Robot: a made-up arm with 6 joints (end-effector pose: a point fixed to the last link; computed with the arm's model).
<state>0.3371 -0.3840 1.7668 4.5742 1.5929 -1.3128</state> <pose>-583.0 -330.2 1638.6 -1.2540 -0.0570 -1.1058</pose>
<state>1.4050 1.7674 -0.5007 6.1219 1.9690 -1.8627</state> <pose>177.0 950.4 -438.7 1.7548 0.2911 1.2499</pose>
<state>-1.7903 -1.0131 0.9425 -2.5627 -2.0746 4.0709</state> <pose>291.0 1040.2 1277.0 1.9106 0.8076 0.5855</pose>
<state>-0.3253 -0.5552 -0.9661 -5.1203 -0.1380 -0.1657</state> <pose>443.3 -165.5 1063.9 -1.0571 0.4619 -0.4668</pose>
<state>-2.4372 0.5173 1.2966 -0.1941 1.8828 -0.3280</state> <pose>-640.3 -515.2 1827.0 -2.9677 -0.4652 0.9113</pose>
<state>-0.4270 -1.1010 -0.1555 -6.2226 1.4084 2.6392</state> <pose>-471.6 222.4 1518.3 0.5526 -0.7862 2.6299</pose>
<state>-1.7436 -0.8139 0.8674 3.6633 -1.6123 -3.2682</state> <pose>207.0 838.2 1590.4 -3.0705 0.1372 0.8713</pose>
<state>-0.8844 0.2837 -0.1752 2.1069 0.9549 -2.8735</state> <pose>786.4 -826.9 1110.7 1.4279 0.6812 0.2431</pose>
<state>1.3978 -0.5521 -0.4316 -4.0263 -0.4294 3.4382</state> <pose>108.0 393.6 1502.3 0.6775 -0.3802 1.0435</pose>
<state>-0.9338 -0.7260 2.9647 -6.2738 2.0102 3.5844</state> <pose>-432.1 585.8 493.3 2.7084 0.5822 -0.9236</pose>
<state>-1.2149 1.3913 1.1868 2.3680 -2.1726 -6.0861</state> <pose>522.3 -1603.5 725.1 -1.4447 -0.7648 2.8511</pose>
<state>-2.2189 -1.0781 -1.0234 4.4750 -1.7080 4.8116</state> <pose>105.8 -51.7 1101.0 2.9537 -0.2271 -0.4943</pose>
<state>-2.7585 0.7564 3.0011 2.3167 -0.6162 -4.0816</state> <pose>-165.4 -11.8 1446.2 -1.6798 -0.4038 0.8629</pose>
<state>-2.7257 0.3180 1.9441 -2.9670 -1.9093 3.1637</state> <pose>-94.0 -63.0 1815.3 3.1091 0.3929 0.2376</pose>
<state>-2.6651 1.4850 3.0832 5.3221 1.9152 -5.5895</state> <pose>-750.0 -282.9 1039.4 2.4719 0.3600 1.4459</pose>
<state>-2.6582 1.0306 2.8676 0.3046 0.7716 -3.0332</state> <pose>-427.0 -252.5 1460.3 -0.2007 -0.5428 0.2367</pose>
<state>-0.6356 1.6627 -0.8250 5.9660 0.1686 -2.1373</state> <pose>523.9 -394.3 -332.4 -0.6359 0.8128 2.5822</pose>
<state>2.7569 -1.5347 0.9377 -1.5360 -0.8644 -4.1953</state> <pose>1264.6 -610.4 685.7 -3.1335 -0.4372 -1.3805</pose>
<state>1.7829 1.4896 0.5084 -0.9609 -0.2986 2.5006</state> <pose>-380.2 1628.0 -35.8 -1.0604 1.0931 2.3351</pose>
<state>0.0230 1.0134 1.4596 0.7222 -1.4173 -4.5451</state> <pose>1483.0 -44.3 1265.0 -2.5823 0.6472 -0.9364</pose>
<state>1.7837 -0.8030 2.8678 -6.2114 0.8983 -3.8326</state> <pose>184.9 -887.0 400.6 0.2783 1.4158 -1.7299</pose>
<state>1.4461 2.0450 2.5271 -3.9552 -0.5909 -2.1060</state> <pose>236.5 1496.1 543.7 0.1688 -0.8097 0.8187</pose>
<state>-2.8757 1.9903 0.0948 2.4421 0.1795 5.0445</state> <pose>-940.6 -270.5 -745.1 1.7037 1.0950 0.0122</pose>
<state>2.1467 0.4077 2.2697 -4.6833 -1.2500 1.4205</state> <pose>14.9 186.1 1791.4 -1.1155 -0.2985 0.4532</pose>
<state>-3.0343 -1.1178 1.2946 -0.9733 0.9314 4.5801</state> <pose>1310.5 221.2 1044.6 -0.7727 -0.0610 0.8343</pose>
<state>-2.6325 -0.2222 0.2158 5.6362 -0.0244 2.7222</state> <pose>-494.5 -278.0 1788.6 -2.0819 -0.4185 -2.6164</pose>
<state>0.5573 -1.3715 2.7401 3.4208 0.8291 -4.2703</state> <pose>-824.7 -542.7 -84.4 -2.1713 0.1572 -2.3771</pose>
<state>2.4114 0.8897 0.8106 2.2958 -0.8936 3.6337</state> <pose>-1154.5 1127.6 1189.2 0.5110 -0.4844 1.6917</pose>
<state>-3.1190 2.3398 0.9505 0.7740 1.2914 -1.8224</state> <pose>-1257.2 -109.1 -830.6 1.6945 0.1477 -2.3722</pose>
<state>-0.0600 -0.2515 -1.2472 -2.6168 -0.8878 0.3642</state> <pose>595.9 10.9 851.0 2.4975 0.1652 0.3450</pose>
